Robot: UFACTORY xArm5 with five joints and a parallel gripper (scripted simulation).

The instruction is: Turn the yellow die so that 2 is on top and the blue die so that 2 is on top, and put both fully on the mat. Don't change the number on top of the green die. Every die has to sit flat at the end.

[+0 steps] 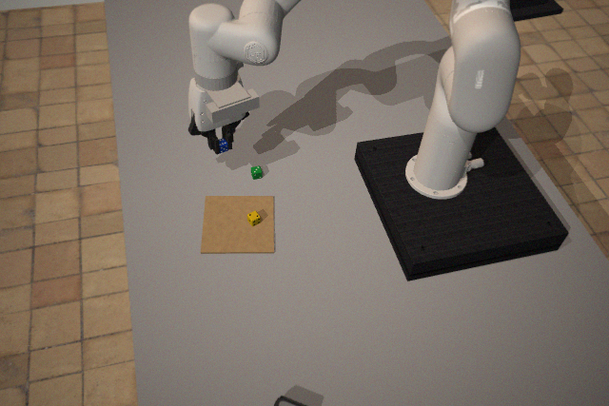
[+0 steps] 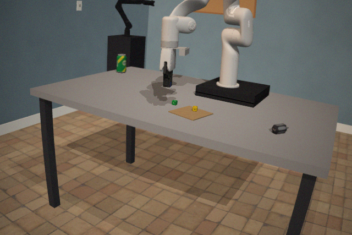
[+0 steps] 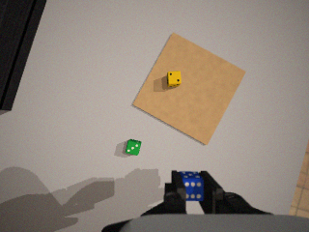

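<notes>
Right now the mat is 12 cm to the left of my hand and 12 cm below it. From my hand the other things lie so: blue die: 1 cm below; green die: 7 cm behind, 1 cm to the left, 11 cm below; yellow die: 3 cm behind, 13 cm to the left, 11 cm below.
</notes>
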